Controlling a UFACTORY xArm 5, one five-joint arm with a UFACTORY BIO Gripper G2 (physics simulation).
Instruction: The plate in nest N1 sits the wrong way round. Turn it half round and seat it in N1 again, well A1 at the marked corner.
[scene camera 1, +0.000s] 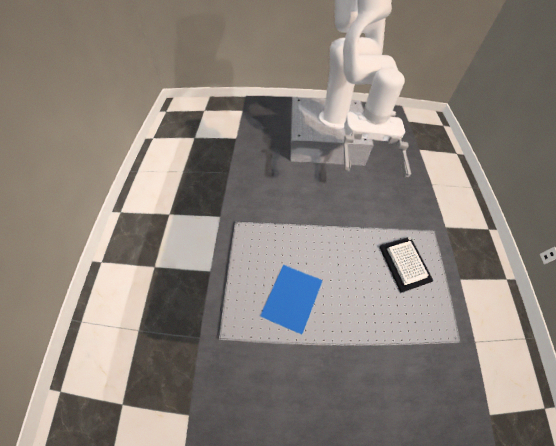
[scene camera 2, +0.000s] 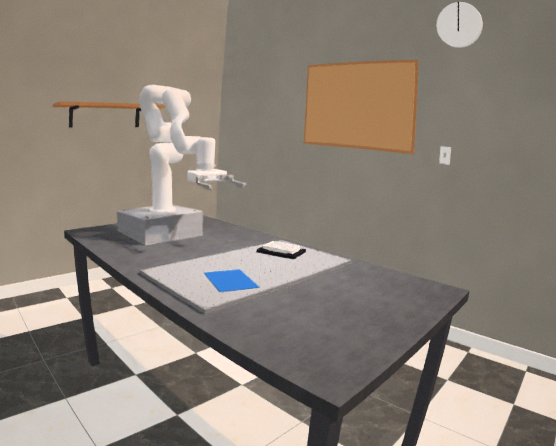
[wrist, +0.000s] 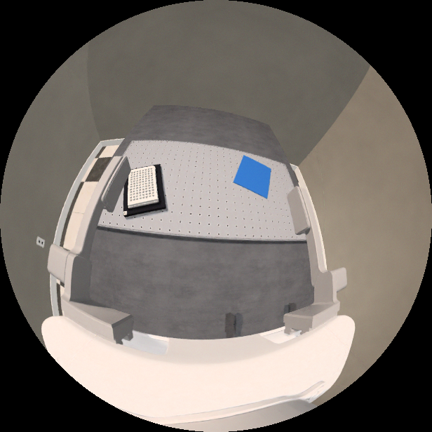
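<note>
A white well plate (scene camera 1: 411, 264) (scene camera 2: 283, 246) (wrist: 143, 186) lies flat in a black nest (scene camera 1: 394, 268) (scene camera 2: 279, 254) (wrist: 161, 187). A small white mark shows at one nest corner, at the lower left in the wrist view and at the top in scene camera 1. The plate's well A1 cannot be made out. My gripper (scene camera 1: 378, 172) (scene camera 2: 226, 186) (wrist: 207, 198) is open and empty. It is high above the table near the arm's base, well away from the plate and nest.
A perforated grey board (scene camera 1: 350, 305) (scene camera 2: 175, 275) (wrist: 200, 175) lies on the dark table (scene camera 1: 340, 390) (scene camera 2: 350, 320) (wrist: 200, 280) under the nest. A flat blue rectangle (scene camera 1: 292, 300) (scene camera 2: 231, 280) (wrist: 254, 176) lies on the board, apart from the nest. The arm stands on a grey base block (scene camera 1: 315, 150) (scene camera 2: 135, 230).
</note>
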